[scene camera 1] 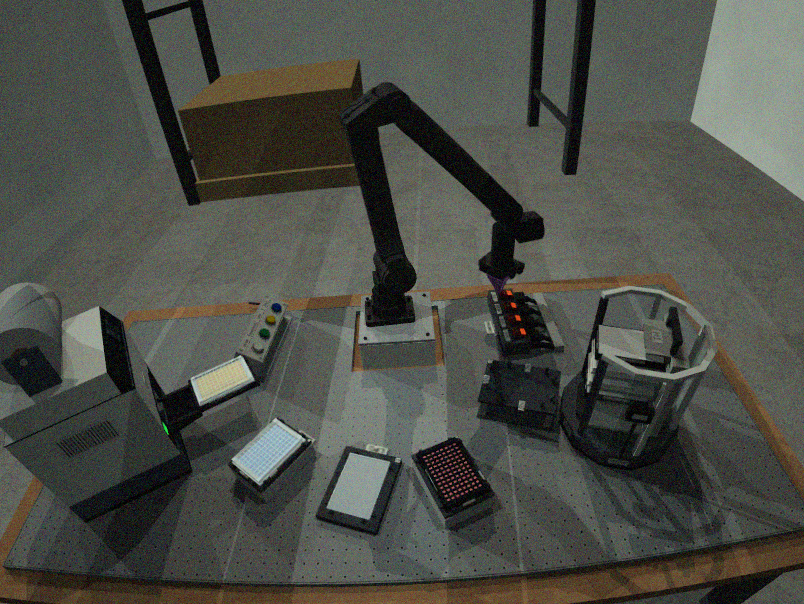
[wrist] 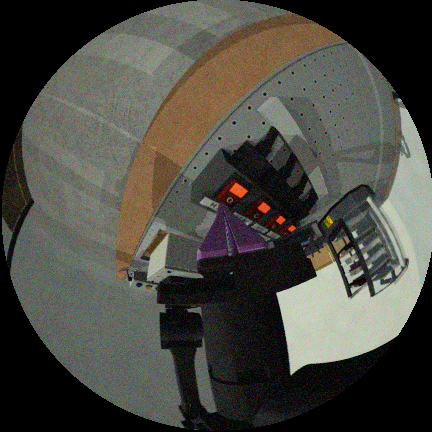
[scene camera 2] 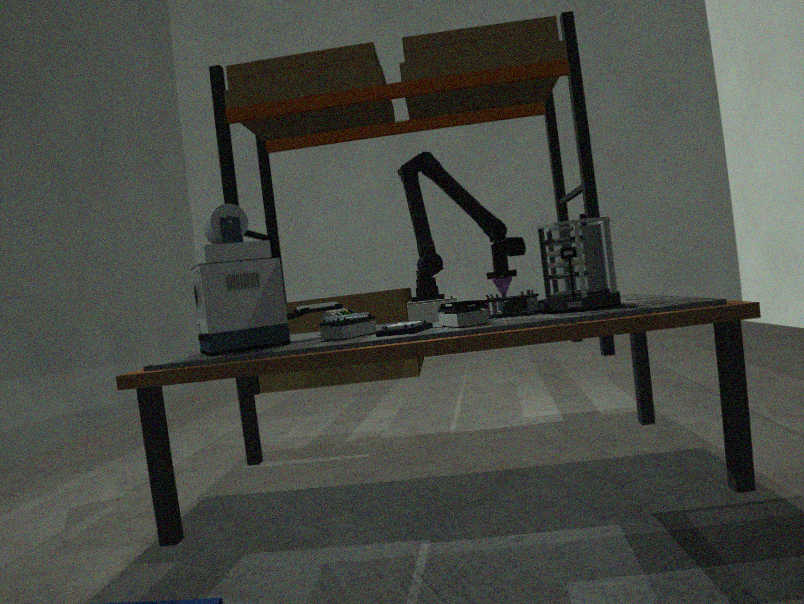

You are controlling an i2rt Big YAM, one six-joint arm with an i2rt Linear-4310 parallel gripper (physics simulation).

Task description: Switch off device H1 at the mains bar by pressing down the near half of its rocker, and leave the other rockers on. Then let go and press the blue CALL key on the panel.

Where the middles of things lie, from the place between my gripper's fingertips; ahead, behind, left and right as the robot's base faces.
Right now the round caged rack (scene camera 1: 631, 417) is 410 mm ahead of my hand, 170 mm to the left of it and 90 mm above it. From my hand the other things lie so: flat lidded plate (scene camera 1: 356, 493) (490 mm ahead, 390 mm to the right, 30 mm below).
